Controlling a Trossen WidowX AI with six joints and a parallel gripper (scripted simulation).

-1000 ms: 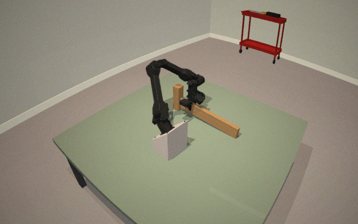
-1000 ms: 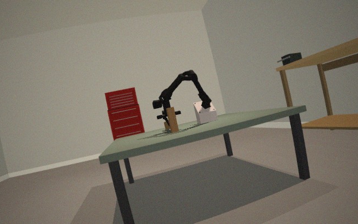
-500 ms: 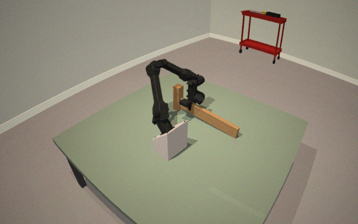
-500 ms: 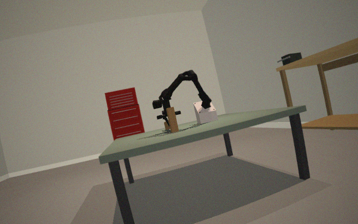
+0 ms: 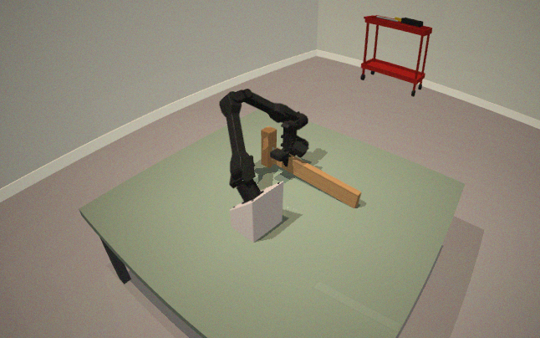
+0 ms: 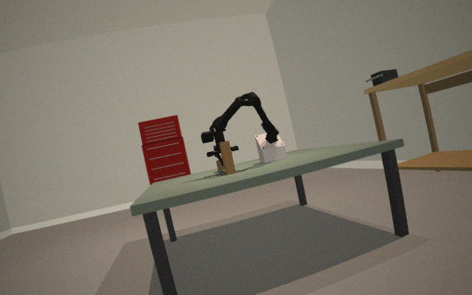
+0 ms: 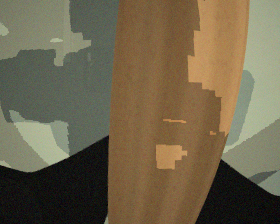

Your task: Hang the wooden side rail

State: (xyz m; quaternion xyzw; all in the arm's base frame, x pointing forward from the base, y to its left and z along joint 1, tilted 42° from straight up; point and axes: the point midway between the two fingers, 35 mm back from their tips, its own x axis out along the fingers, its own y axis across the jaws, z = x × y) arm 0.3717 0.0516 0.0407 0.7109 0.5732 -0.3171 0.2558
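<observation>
My gripper tip is 110 mm to the right of the wooden headboard post, 40 mm below it and 20 mm short of it.
</observation>
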